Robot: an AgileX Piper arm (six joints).
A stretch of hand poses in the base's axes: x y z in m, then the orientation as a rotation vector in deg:
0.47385 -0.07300 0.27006 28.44 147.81 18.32
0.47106 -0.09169 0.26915 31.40 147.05 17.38
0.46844 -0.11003 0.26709 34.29 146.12 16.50
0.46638 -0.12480 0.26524 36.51 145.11 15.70
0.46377 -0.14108 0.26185 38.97 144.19 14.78
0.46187 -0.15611 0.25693 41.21 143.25 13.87
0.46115 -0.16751 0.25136 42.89 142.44 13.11
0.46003 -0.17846 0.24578 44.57 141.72 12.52
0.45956 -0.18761 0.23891 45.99 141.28 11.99
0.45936 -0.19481 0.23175 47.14 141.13 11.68
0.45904 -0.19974 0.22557 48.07 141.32 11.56
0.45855 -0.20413 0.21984 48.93 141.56 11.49
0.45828 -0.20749 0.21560 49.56 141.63 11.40
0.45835 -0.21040 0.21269 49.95 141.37 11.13
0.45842 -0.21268 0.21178 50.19 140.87 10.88
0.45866 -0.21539 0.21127 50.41 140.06 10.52
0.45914 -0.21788 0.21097 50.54 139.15 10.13
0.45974 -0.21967 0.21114 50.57 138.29 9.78
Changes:
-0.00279 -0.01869 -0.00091 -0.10 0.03 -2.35
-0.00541 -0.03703 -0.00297 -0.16 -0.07 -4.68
-0.00747 -0.05180 -0.00482 -0.32 -0.38 -6.57
-0.01008 -0.06808 -0.00821 -0.49 -0.50 -8.63
-0.01198 -0.08311 -0.01313 -0.70 -0.66 -10.54
-0.01270 -0.09451 -0.01870 -0.91 -0.86 -12.02
-0.01382 -0.10546 -0.02428 -1.00 -0.95 -13.45
-0.01429 -0.11461 -0.03115 -1.08 -0.86 -14.61
-0.01449 -0.12181 -0.03831 -1.04 -0.60 -15.47
-0.01481 -0.12674 -0.04449 -0.90 -0.10 -16.04
-0.01530 -0.13113 -0.05022 -0.74 0.43 -16.55
-0.01557 -0.13449 -0.05446 -0.65 0.72 -16.95
-0.01550 -0.13740 -0.05737 -0.77 0.63 -17.33
-0.01543 -0.13968 -0.05828 -0.92 0.27 -17.69
-0.01519 -0.14239 -0.05879 -1.17 -0.37 -18.15
-0.01471 -0.14488 -0.05909 -1.48 -1.14 -18.58
-0.01411 -0.14667 -0.05892 -1.77 -1.89 -18.93

